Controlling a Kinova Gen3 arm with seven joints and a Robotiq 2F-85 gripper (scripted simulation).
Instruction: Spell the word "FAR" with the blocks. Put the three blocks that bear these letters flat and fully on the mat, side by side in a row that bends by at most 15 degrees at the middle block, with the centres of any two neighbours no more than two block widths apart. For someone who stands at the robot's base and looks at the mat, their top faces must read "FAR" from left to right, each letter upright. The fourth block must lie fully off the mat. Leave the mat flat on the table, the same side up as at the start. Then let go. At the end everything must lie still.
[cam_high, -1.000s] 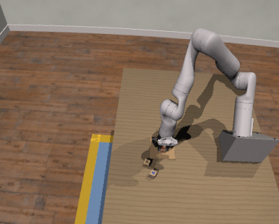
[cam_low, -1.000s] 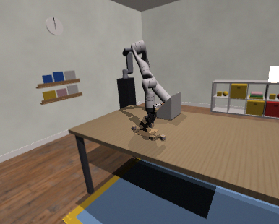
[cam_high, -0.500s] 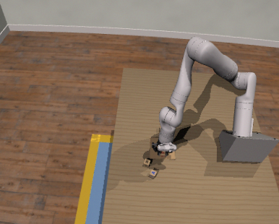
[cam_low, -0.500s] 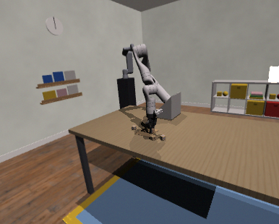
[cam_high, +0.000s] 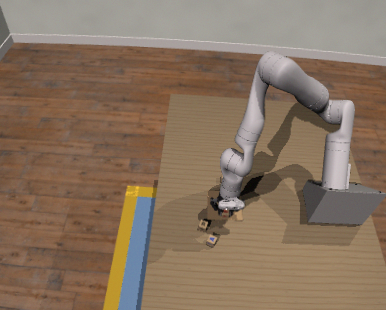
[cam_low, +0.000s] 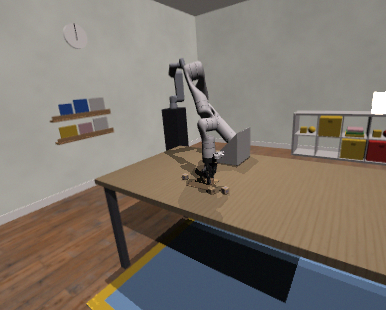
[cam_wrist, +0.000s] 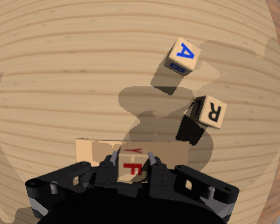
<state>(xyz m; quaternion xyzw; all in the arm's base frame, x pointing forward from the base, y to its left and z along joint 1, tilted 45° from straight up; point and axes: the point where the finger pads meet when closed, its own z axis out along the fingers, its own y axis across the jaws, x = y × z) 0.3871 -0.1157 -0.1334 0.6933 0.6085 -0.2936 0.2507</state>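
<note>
Now: hand 5 cm to the left of the tan mat and 3 cm above it. From my hand the other things lie so: R block 9 cm ahead, 5 cm to the left, 1 cm below.
</note>
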